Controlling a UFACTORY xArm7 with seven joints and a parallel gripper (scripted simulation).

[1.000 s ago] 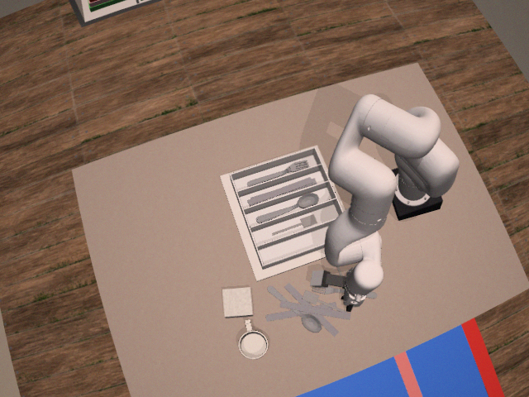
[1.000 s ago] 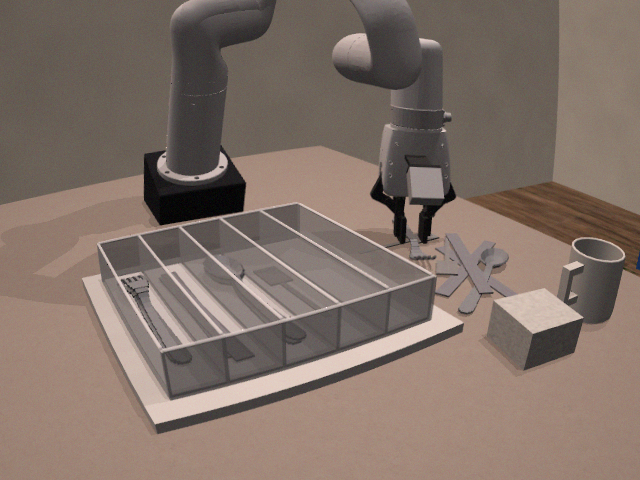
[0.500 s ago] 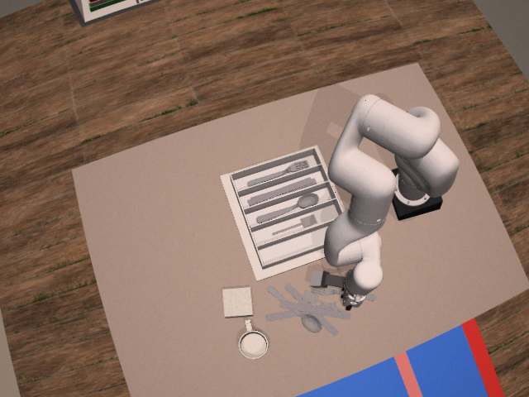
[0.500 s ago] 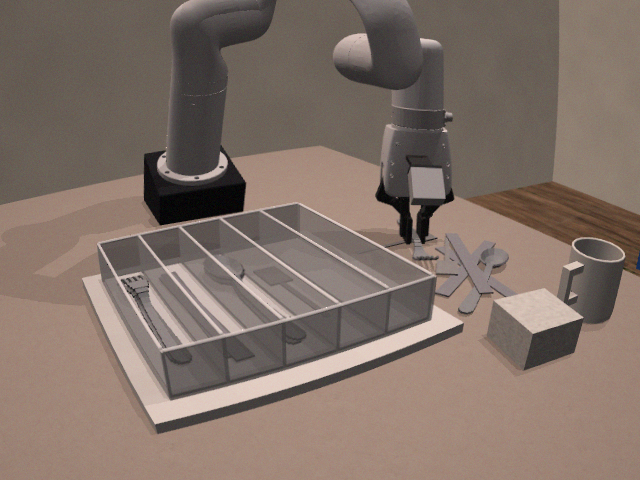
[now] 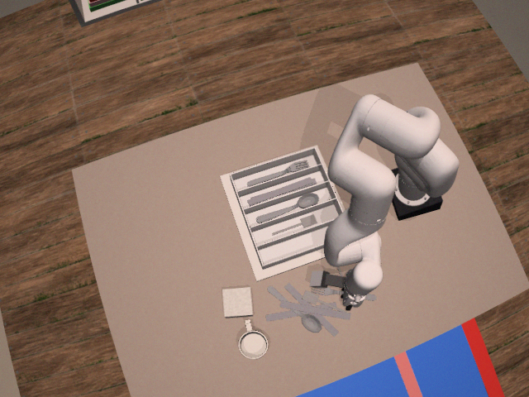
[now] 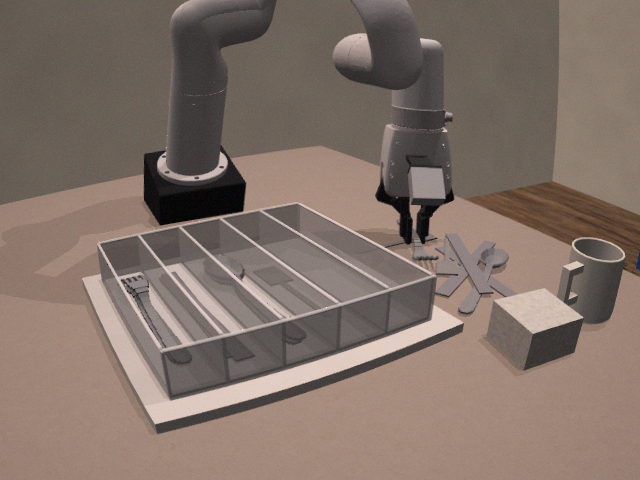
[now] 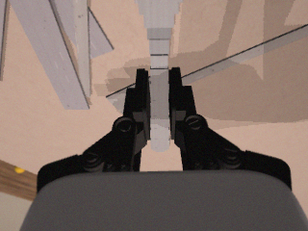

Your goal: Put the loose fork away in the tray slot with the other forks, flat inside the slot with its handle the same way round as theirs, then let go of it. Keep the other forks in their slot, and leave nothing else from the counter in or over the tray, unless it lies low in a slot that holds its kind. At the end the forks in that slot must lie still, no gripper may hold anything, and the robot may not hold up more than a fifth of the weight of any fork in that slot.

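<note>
My hand is 280 mm to the left of the tray, 130 mm short of it and 30 mm below it. Round my hand: mug: 290 mm ahead, 110 mm to the left, 20 mm above; block: 320 mm ahead, 20 mm to the right.
</note>
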